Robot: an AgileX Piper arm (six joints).
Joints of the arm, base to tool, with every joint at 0 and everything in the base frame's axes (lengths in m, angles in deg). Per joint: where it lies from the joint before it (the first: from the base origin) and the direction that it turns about. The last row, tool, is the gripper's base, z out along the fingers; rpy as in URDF.
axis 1: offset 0.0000 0.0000 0.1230 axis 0 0 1
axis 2: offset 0.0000 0.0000 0.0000 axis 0 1 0
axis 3: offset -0.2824 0.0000 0.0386 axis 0 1 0
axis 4: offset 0.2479 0.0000 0.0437 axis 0.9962 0 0.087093
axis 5: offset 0.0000 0.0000 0.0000 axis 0 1 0
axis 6: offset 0.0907 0.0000 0.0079 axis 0.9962 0 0.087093
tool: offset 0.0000 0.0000 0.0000 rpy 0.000 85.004 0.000
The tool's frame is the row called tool.
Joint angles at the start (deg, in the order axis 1, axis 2, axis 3, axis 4, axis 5, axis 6):
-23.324, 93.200, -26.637, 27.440, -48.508, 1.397
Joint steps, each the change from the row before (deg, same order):
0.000, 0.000, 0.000, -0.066, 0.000, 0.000
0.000, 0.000, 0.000, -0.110, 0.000, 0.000
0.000, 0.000, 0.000, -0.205, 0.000, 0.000
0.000, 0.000, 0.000, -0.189, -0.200, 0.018
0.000, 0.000, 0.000, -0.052, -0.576, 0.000
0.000, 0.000, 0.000, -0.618, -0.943, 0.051
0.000, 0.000, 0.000, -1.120, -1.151, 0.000
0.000, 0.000, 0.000, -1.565, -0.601, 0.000
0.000, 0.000, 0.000, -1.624, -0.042, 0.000
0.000, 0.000, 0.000, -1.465, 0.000, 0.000
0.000, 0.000, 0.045, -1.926, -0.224, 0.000
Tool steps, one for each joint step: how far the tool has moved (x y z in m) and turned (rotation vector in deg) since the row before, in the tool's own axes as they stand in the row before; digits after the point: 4 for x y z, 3 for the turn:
0.0000, 0.0001, 0.0000, -0.049, 0.001, -0.044
0.0000, 0.0001, 0.0000, -0.082, 0.002, -0.073
0.0000, 0.0002, 0.0000, -0.154, 0.004, -0.136
-0.0003, 0.0002, 0.0000, -0.147, -0.196, -0.107
-0.0009, 0.0001, 0.0000, -0.053, -0.575, -0.034
-0.0015, 0.0008, 0.0000, -0.495, -0.931, -0.348
-0.0018, 0.0014, 0.0000, -0.897, -1.128, -0.708
-0.0009, 0.0020, 0.0000, -1.243, -0.569, -0.970
0.0000, 0.0020, 0.0000, -1.280, -0.009, -1.000
0.0001, 0.0018, 0.0000, -1.154, 0.030, -0.902
-0.0001, 0.0023, -0.0002, -1.515, -0.143, -1.194

